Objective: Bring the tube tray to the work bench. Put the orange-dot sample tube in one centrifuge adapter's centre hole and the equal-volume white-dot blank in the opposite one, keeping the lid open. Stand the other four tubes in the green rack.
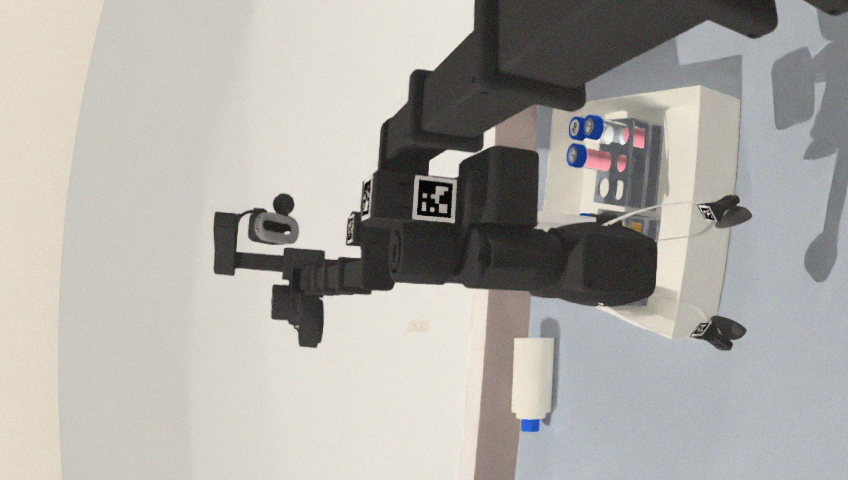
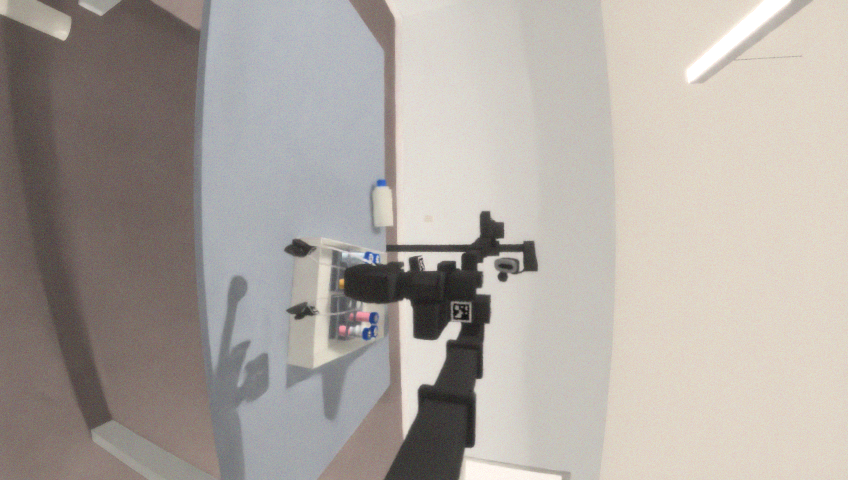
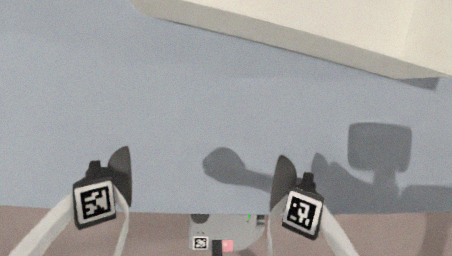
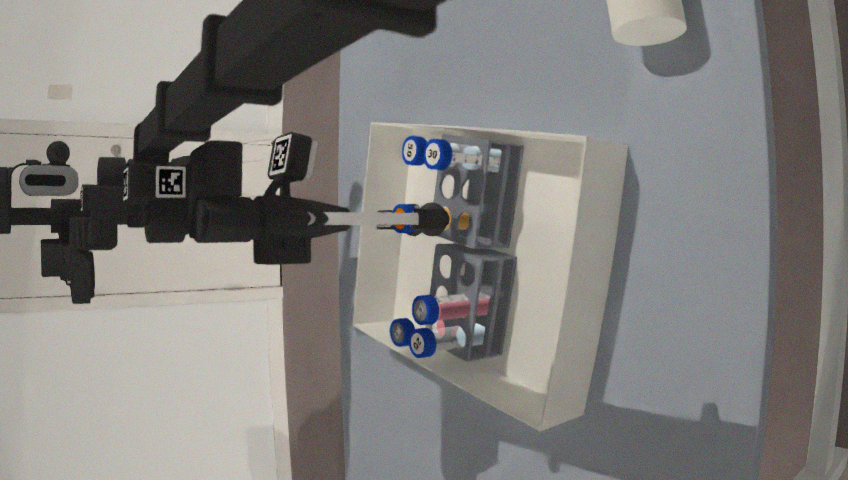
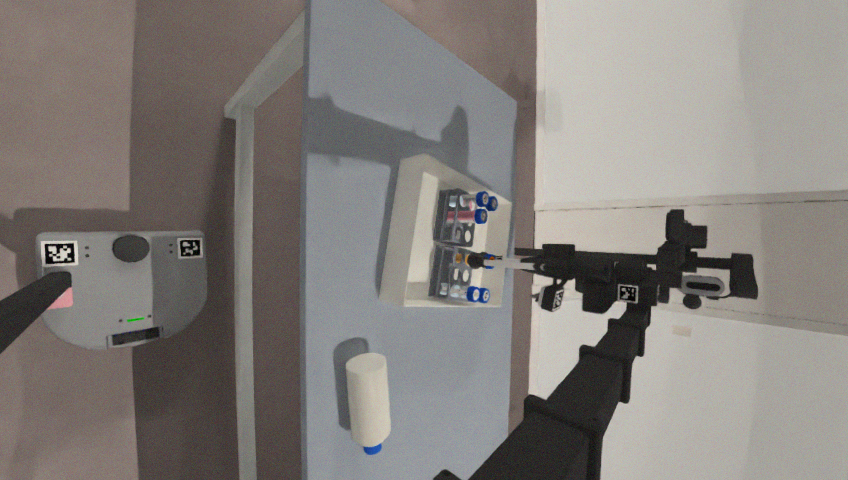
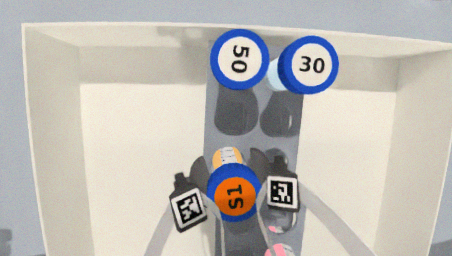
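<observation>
The white tube tray (image 1: 714, 148) (image 3: 300, 30) (image 4: 595, 267) (image 5: 401, 237) (image 6: 55, 150) stands on a blue-grey table with two grey racks inside. My r2 gripper (image 4: 433, 218) (image 6: 230, 169) is shut on the upright orange-dot tube S1 (image 6: 234, 192) (image 5: 492, 260), whose lower part is in a hole of one rack (image 4: 499, 196). Tubes 50 (image 6: 239, 59) and 30 (image 6: 311, 65) stand at that rack's far end. Several blue-capped tubes (image 4: 423, 309) stand in the other rack. My r1 gripper (image 1: 730, 272) (image 2: 301, 279) (image 3: 202, 179) is open and empty, beside the tray. The centrifuge and green rack do not show.
A white bottle with a blue cap (image 1: 532, 374) (image 2: 382, 205) (image 4: 645, 23) (image 5: 368, 398) stands on the table (image 2: 297, 118) (image 5: 357, 196) near the tray. A grey robot base (image 3: 225, 230) (image 5: 130, 279) is on the floor beside the table. Both arms reach close to the tray.
</observation>
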